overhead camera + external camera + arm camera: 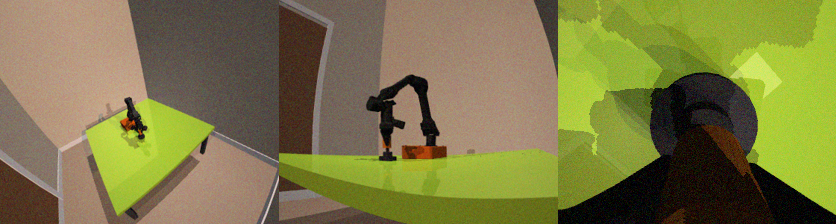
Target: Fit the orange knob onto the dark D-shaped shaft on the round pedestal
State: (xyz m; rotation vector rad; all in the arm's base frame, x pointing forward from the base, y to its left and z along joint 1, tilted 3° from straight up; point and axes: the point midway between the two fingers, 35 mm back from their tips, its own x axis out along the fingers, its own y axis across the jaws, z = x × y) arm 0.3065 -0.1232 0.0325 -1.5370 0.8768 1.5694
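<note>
My gripper tip is now 20 mm below the orange knob. From my gripper tip the other things lie so: pedestal (40 mm below).
</note>
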